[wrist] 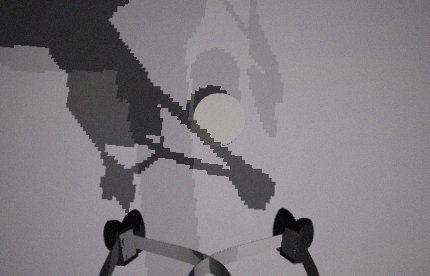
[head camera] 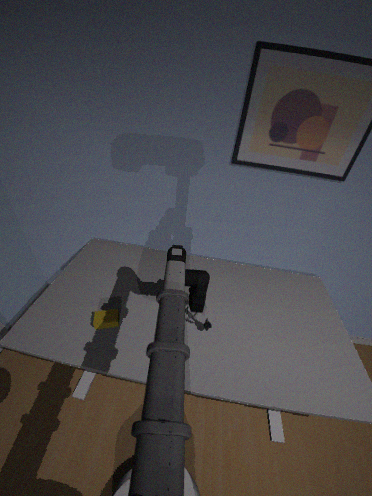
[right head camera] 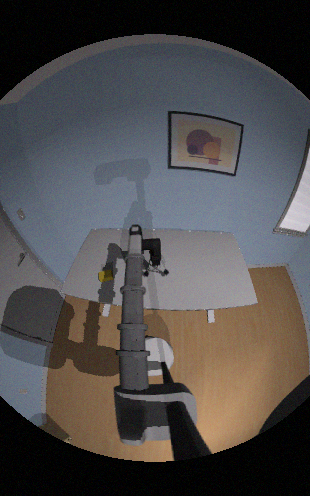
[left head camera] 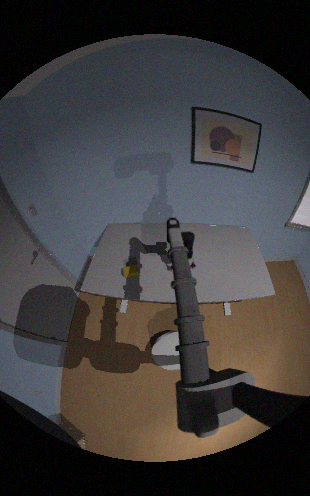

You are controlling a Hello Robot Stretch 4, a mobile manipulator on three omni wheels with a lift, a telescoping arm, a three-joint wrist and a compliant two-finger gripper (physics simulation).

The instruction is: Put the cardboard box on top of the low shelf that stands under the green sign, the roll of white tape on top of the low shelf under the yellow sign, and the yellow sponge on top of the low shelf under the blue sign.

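Frame: origin at the robot's base, x right, y ahead, z up, level; millimetres.
Seen in the pictures: gripper, fingertip midpoint: (wrist: 209,226) (head camera: 191,327) (right head camera: 155,274); robot's base, link origin: (right head camera: 152,355) (left head camera: 172,349).
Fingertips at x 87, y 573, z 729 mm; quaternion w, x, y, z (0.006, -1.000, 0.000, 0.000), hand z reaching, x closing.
Offsets run from my fingertips to a thing's top centre. Level surfaces: height alone.
The roll of white tape {dz -13, dx +10, dy +99 mm} (wrist: 219,119) shows in the wrist view as a pale round disc on the white table, beyond the fingertips and roughly midway between them sideways. The arm hides it in the head camera view. My gripper (wrist: 209,226) (right head camera: 155,273) is open and empty, above the table, with its fingers wide apart. The yellow sponge {dz +8, dx -370, dy +17 mm} (head camera: 106,319) (left head camera: 130,271) (right head camera: 105,275) lies on the left part of the table, partly in the arm's shadow. The cardboard box, the low shelves and the coloured signs do not show.
The white table {dz -38 mm} (head camera: 270,340) (left head camera: 230,275) (right head camera: 210,280) stands by a blue wall, with white legs at its front. My arm (head camera: 166,370) (left head camera: 189,310) (right head camera: 133,310) reaches over it. A framed picture (head camera: 295,120) hangs on the wall. A door is at the left, a window at the right.
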